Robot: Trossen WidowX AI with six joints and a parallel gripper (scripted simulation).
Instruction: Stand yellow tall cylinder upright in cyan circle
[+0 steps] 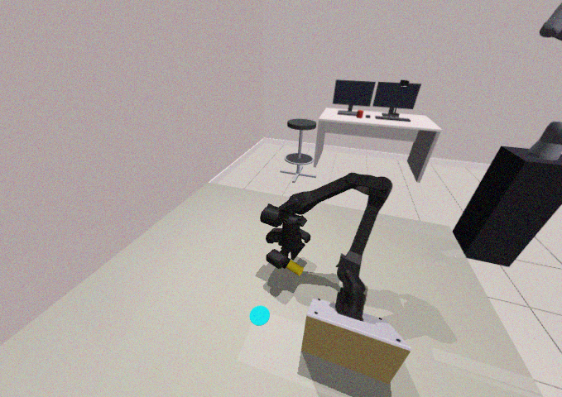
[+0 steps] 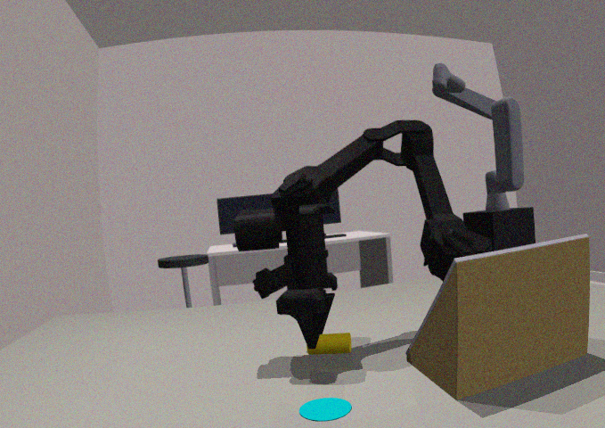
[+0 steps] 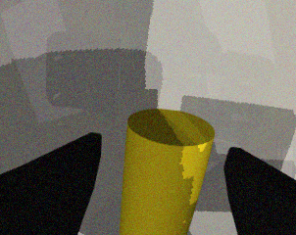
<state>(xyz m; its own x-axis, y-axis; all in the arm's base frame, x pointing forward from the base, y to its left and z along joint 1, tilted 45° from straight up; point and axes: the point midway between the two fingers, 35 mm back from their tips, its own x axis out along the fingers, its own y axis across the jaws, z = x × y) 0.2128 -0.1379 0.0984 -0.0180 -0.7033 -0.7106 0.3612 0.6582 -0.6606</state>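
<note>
Right now the cyan circle is 30 mm ahead of my gripper tip, 200 mm to the left of it and 20 mm below it. Round my gripper tip: yellow tall cylinder 20 mm behind, 10 mm to the left.
</note>
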